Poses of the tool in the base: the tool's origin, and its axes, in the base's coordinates. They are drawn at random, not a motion.
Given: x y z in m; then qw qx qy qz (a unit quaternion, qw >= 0).
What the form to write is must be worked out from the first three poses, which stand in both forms.
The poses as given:
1: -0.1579 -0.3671 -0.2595 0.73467 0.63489 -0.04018 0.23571
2: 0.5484 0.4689 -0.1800 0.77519 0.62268 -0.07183 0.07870
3: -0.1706 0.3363 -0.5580 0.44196 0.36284 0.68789 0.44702
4: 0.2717 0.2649 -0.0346 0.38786 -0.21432 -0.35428 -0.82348
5: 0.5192 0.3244 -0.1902 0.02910 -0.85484 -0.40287 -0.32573
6: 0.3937 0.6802 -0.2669 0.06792 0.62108 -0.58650 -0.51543
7: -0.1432 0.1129 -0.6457 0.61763 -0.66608 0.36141 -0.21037
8: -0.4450 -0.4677 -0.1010 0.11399 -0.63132 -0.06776 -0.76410
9: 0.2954 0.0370 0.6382 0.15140 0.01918 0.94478 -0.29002
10: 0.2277 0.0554 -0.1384 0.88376 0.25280 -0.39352 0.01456
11: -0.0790 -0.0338 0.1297 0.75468 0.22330 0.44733 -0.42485
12: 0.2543 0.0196 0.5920 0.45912 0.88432 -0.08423 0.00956
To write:
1:
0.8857 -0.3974 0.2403 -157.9
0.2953 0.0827 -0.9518 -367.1
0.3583 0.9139 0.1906 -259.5
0 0 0 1

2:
0.9773 -0.2115 -0.0134 548.4
0.0326 0.2122 -0.9767 468.9
0.2094 0.9541 0.2142 -180.0
0 0 0 1

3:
-0.3460 0.1041 0.9324 -170.6
0.8943 0.3370 0.2943 336.3
-0.2836 0.9357 -0.2097 -558.0
0 0 0 1

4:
-0.6073 0.7906 0.0782 271.7
-0.4869 -0.4481 0.7497 264.9
0.6278 0.4172 0.6571 -34.6
0 0 0 1

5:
0.4632 0.7077 0.5334 519.2
0.6698 -0.6737 0.3122 324.4
0.5803 0.2127 -0.7861 -190.2
0 0 0 1

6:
-0.2193 -0.6585 -0.7199 393.7
-0.7985 -0.3028 0.5202 680.2
-0.5606 0.6890 -0.4594 -266.9
0 0 0 1

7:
0.6503 -0.2216 0.7267 -143.2
-0.7413 0.0242 0.6707 112.9
-0.1662 -0.9748 -0.1486 -645.7
0 0 0 1

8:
-0.1769 0.2598 0.9493 -445.0
-0.0886 -0.9648 0.2475 -467.7
0.9802 -0.0404 0.1937 -101.0
0 0 0 1

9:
-0.9534 0.1241 0.2750 295.4
-0.0516 0.8310 -0.5538 37.0
-0.2972 -0.5422 -0.7859 638.2
0 0 0 1

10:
0.6899 -0.2247 -0.6882 227.7
-0.1732 0.8718 -0.4583 55.4
0.7029 0.4354 0.5625 -138.4
0 0 0 1

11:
0.2388 0.8410 0.4854 -79.0
-0.4415 0.5393 -0.7171 -33.8
-0.8649 -0.0431 0.5001 129.7
0 0 0 1

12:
0.9856 -0.1578 -0.0604 254.3
-0.1402 -0.5642 -0.8136 19.6
0.0943 0.8104 -0.5782 592.0
0 0 0 1

